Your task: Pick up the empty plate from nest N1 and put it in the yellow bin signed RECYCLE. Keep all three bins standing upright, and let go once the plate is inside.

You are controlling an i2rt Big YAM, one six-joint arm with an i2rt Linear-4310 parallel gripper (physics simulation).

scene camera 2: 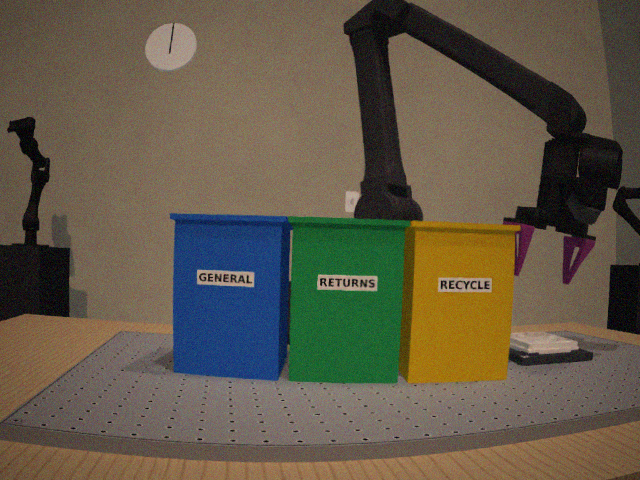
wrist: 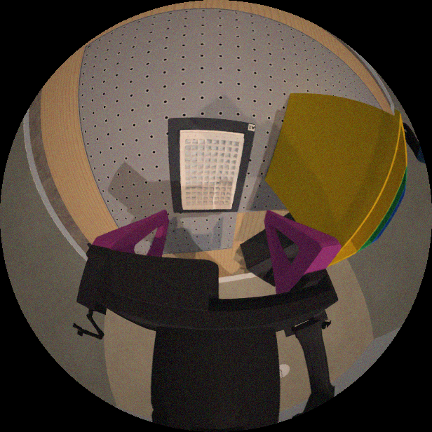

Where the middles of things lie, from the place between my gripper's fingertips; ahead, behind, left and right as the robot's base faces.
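Labels:
The green returns bin (scene camera 2: 347,274) sits 290 mm to the right of my hand, 90 mm ahead of it and 20 mm below it, and going by their middles it is the farthest from my hand of the things named here. The yellow bin (scene camera 2: 458,278) is 160 mm to the right of my hand, 80 mm ahead of it and 20 mm below it. I find the dark nest (scene camera 2: 515,356) 110 mm below my hand, while the white plate (scene camera 2: 531,342) is 90 mm below my hand.

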